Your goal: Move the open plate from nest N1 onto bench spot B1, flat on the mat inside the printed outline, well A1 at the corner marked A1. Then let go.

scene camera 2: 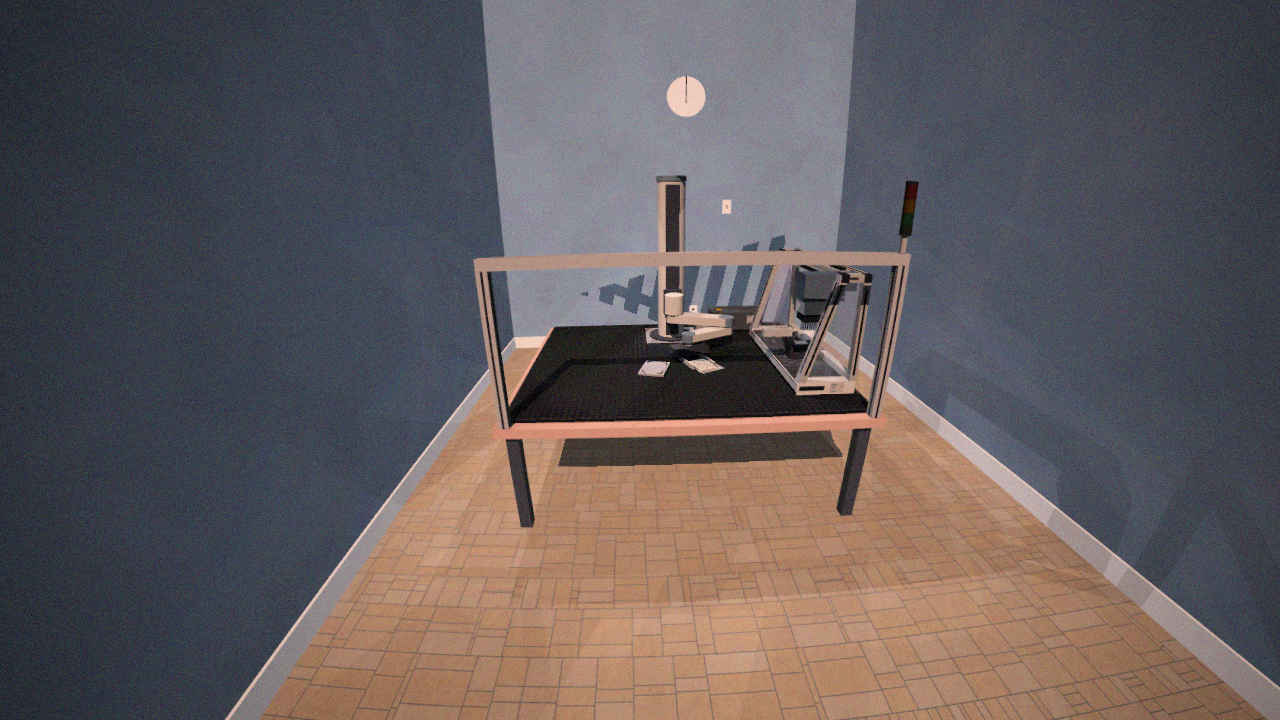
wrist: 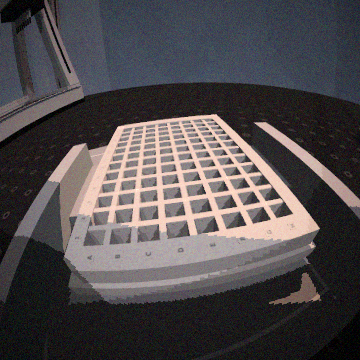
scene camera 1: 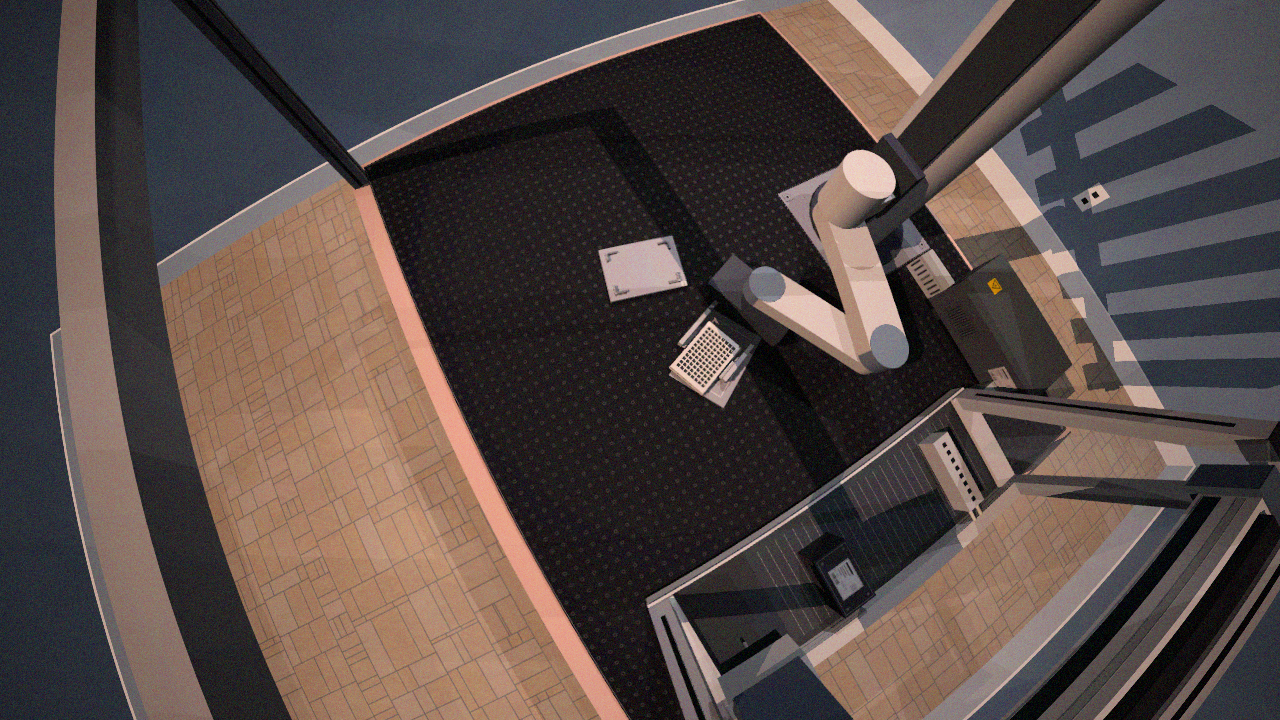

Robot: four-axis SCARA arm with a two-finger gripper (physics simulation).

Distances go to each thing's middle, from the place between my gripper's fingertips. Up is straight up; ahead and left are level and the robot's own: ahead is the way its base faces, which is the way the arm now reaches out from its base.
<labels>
The pale square sheet (wrist: pixel 221 314) lies 40 mm behind my hand and 10 mm below it. From my hand the other things lie so: well plate (scene camera 1: pixel 701 362): 10 mm to the right, 10 mm behind.
</labels>
